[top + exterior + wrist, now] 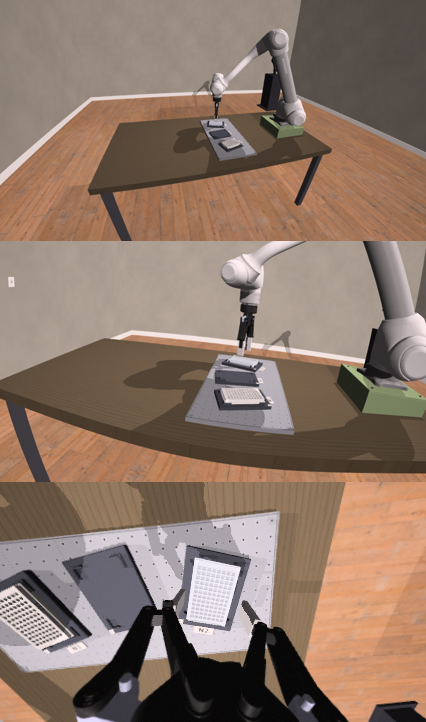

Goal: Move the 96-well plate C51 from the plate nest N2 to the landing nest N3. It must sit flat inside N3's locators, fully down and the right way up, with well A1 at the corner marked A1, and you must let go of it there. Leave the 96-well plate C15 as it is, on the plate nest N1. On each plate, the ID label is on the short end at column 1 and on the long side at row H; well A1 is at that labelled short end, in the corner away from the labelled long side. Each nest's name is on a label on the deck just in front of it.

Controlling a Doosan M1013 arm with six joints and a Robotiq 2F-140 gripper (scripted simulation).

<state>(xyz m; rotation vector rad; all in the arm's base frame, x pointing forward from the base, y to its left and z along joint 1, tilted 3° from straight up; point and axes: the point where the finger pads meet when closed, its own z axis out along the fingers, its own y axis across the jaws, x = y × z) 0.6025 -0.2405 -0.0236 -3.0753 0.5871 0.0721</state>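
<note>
The nest N2 lies 8 cm below my hand. The rest, counted from my hand: landing nest N3: 19 cm to the left, 8 cm below, 3 cm ahead; N3 label: 18 cm to the left, 8 cm below, 7 cm behind; N2 label: 9 cm behind, 8 cm below, 4 cm to the left.
</note>
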